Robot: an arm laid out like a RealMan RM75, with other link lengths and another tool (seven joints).
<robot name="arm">
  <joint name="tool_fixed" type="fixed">
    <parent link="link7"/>
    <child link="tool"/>
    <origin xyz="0.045 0.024 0.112" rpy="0 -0.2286 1.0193"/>
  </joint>
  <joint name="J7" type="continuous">
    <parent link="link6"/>
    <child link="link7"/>
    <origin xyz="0 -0.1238 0" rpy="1.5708 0 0"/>
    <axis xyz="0 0 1"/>
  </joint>
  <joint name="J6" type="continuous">
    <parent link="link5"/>
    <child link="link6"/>
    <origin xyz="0 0 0" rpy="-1.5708 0 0"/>
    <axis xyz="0 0 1"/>
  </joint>
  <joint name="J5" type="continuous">
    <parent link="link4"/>
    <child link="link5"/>
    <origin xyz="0 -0.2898 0" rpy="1.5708 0 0"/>
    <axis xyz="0 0 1"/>
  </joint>
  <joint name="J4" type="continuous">
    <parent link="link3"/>
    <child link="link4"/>
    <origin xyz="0 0 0" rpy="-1.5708 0 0"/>
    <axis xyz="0 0 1"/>
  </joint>
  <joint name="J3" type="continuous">
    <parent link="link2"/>
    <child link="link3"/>
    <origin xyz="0 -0.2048 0" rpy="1.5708 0 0"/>
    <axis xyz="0 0 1"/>
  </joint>
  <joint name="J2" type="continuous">
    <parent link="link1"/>
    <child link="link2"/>
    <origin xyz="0 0 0" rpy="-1.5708 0 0"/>
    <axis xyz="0 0 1"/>
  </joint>
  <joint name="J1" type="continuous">
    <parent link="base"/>
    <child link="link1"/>
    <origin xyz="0 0 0.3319"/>
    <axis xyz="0 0 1"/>
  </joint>
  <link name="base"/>
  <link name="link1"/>
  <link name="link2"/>
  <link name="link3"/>
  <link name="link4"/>
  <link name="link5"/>
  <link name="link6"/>
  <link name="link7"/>
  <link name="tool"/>
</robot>
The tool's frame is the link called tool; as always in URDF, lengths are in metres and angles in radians. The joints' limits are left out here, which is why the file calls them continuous.
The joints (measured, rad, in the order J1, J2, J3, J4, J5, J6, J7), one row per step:
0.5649 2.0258 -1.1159 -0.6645 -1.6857 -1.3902 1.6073
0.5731 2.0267 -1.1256 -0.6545 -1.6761 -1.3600 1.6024
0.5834 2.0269 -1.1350 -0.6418 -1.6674 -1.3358 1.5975
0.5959 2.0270 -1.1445 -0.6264 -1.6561 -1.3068 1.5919
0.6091 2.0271 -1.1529 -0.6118 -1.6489 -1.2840 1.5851
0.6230 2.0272 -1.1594 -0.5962 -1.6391 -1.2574 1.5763
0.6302 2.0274 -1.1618 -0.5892 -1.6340 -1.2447 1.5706
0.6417 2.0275 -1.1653 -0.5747 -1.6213 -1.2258 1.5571
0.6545 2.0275 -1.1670 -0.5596 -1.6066 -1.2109 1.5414
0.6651 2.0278 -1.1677 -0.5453 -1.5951 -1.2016 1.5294
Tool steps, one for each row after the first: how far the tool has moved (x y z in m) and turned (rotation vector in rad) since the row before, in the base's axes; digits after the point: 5 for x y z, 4 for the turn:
-0.00014 0.00542 -0.00353 0.0158 -0.0071 -0.0071
-0.00055 0.00410 -0.00364 0.0098 -0.0059 -0.0044
-0.00069 0.00524 -0.00385 0.0132 -0.0059 -0.0066
-0.00081 0.00397 -0.00374 0.0085 -0.0075 -0.0013
-0.00079 0.00529 -0.00329 0.0140 -0.0067 -0.0029
-0.00074 0.00287 -0.00137 0.0080 -0.0030 0.0004
-0.00119 0.00428 -0.00228 0.0135 -0.0017 0.0013
-0.00228 0.00415 -0.00185 0.0129 0.0016 0.0045
-0.00178 0.00239 -0.00189 0.0071 0.0028 0.0024

